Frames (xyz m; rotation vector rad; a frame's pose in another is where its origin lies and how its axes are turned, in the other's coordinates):
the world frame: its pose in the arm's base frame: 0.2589 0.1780 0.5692 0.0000 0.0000 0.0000
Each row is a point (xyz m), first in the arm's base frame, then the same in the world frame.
Working: the arm's base frame: its pose in the world frame: -0.2589 -0.1780 -0.5692 0.0000 0.0000 0.0000

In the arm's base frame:
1: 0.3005 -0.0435 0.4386
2: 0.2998 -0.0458 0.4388
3: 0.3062 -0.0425 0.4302
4: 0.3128 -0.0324 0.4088
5: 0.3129 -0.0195 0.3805
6: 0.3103 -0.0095 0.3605
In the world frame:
1: 0.0416 -0.2215 -0.1306
2: 0.0409 -0.2238 -0.1304
3: 0.0473 -0.2205 -0.1390
4: 0.0539 -0.2104 -0.1604
5: 0.0540 -0.1975 -0.1887
6: 0.0514 -0.1875 -0.2087

